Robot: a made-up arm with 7 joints.
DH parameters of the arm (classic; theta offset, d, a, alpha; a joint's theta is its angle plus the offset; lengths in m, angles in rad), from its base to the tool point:
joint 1: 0 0.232 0 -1.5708
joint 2: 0 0 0 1.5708
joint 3: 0 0.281 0.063 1.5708
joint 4: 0 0 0.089 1.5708
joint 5: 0 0.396 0 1.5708
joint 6: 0 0 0.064 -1.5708
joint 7: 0 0.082 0 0
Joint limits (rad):
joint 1: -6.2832..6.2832
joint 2: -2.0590..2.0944
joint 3: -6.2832..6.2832
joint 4: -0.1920..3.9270
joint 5: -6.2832..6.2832
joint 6: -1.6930..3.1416
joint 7: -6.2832..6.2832
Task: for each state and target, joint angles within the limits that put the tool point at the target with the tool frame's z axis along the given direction. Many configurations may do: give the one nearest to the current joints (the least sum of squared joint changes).
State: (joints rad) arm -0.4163 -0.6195 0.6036 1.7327 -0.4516 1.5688 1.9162
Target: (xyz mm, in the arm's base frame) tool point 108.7 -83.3 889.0 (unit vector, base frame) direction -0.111 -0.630 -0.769
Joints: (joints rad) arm -0.9304 -0.2343 0.3935 2.5307 -0.7816 2.3007 1.9162
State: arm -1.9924 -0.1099 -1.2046 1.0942 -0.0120 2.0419 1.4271
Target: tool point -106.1 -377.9 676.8 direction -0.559 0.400 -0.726
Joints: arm -1.3557 -0.1649 -0.2443 1.7753 -0.8554 2.2278 1.4271
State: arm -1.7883 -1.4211 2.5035 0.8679 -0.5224 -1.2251 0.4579
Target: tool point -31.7 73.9 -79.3 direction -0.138 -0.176 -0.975
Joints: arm -1.2299 -1.0029 3.0232 0.1426 -0.4122 -0.7634 0.4579
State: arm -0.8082 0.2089 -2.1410 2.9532 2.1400 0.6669 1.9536
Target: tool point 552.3 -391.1 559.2 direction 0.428 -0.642 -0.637
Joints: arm -0.7039 0.9538 -2.3032 3.2984 2.0438 1.2579 1.9536
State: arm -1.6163 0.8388 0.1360 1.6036 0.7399 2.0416 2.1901
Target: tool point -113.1 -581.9 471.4 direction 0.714 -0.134 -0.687
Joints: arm -1.8049 0.2456 -0.0692 1.7079 0.8230 1.5815 2.1901
